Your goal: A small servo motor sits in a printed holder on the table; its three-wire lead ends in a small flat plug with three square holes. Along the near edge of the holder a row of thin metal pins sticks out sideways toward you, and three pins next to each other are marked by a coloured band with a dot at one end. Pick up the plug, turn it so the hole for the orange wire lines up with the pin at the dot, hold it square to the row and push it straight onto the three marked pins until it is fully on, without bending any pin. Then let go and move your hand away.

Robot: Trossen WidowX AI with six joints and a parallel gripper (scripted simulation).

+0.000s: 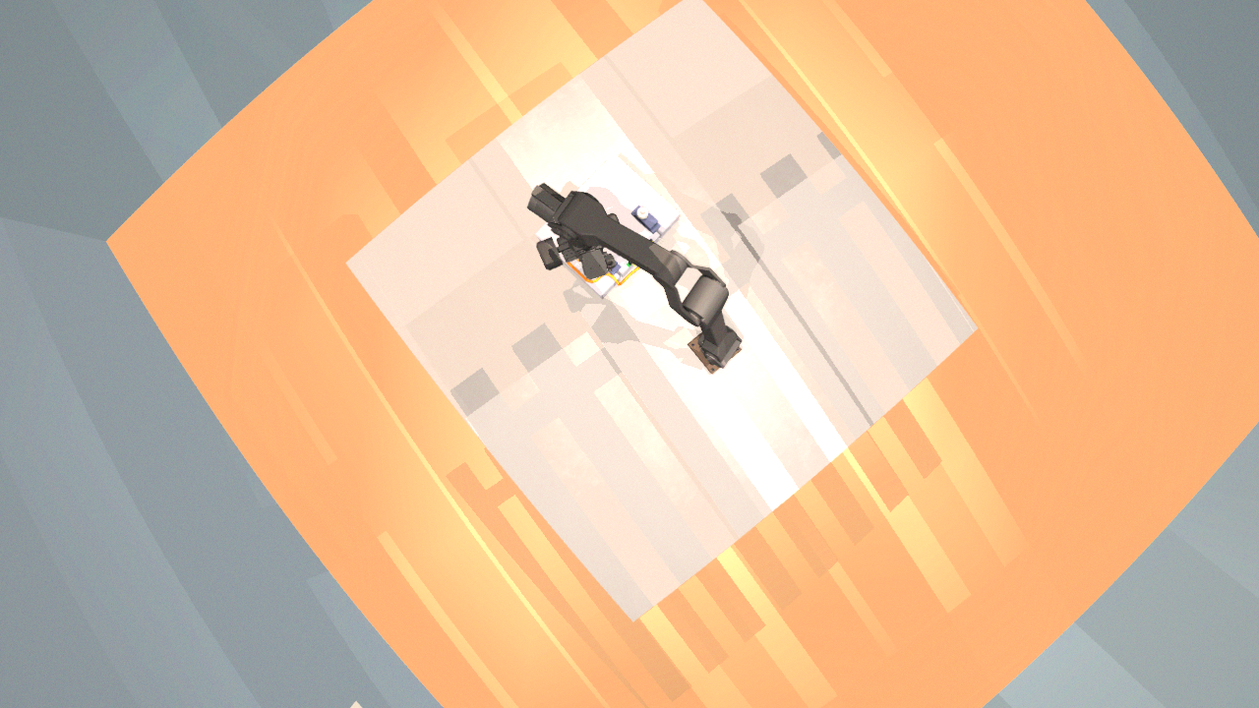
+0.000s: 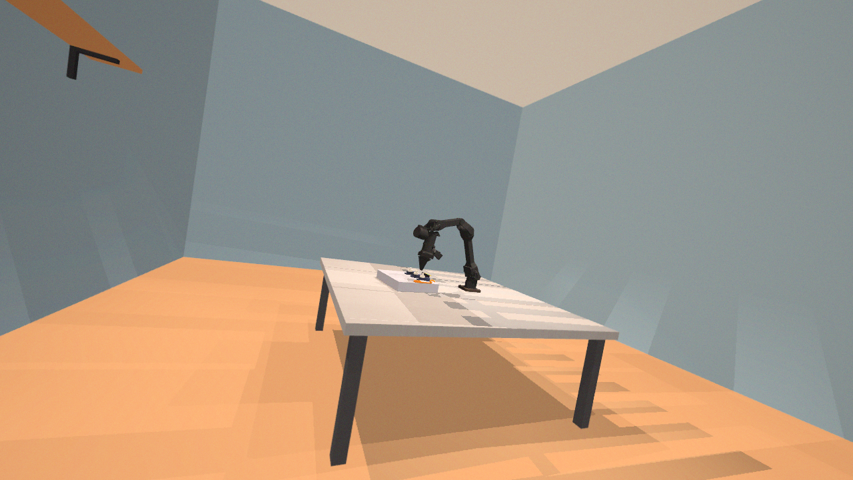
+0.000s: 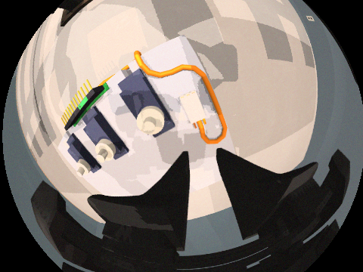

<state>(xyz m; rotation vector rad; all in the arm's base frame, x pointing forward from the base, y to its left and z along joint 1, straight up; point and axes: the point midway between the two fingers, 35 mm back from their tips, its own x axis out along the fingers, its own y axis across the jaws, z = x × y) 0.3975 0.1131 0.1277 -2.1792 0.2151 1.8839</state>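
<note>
My gripper tip is now 90 mm past the green band, 100 mm to the left of it and 40 mm above it. From my gripper tip the other things lie so: white printed holder (70 mm ahead, 100 mm to the right, 80 mm below).
</note>
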